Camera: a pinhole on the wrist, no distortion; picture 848 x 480 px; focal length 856.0 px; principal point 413.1 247.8 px. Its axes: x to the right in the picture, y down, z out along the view. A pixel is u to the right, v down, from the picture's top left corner.
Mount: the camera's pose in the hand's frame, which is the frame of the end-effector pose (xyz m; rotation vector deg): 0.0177 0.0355 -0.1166 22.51 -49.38 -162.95
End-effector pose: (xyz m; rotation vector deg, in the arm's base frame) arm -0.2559 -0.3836 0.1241 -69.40 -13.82 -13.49
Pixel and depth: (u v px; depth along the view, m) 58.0 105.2 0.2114
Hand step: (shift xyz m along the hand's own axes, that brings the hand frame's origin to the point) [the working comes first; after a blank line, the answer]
In the camera's frame: -0.0877 -0.0352 0.2114

0.0383 0.1938 0.0511
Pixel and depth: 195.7 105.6 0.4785
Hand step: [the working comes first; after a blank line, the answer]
In the camera's frame: -0.1215 -0.0795 0.4785

-0.0092 0.3775 0.2473
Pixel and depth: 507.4 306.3 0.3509
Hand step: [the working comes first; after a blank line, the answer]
In the camera's frame: 0.0387 0.0240 0.3509

-0.1191 0.1914 0.1701
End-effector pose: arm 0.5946 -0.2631 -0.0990 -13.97 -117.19 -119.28
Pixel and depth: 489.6 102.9 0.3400
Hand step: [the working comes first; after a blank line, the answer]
In the camera's frame: 0.0304 -0.0576 0.3400

-0.1130 0.2547 0.1173
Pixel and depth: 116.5 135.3 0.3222
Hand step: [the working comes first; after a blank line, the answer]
In the camera's frame: -0.1116 -0.0423 0.3222

0.0288 0.2628 0.1408
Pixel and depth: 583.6 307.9 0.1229
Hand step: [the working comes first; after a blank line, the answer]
In the camera's frame: 0.0245 0.0086 0.1229

-0.0406 0.0876 -0.0183
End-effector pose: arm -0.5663 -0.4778 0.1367 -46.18 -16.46 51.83
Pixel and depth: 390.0 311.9 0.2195
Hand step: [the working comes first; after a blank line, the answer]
In the camera's frame: -0.0059 0.0164 0.2195

-0.0390 0.1382 0.0697
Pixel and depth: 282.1 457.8 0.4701
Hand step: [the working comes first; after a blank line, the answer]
In the camera's frame: -0.0719 0.1153 0.4701

-0.0422 0.2018 0.3397
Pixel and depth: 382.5 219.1 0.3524
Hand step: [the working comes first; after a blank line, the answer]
In the camera's frame: -0.0126 -0.0118 0.3524

-0.0727 0.2325 0.1618
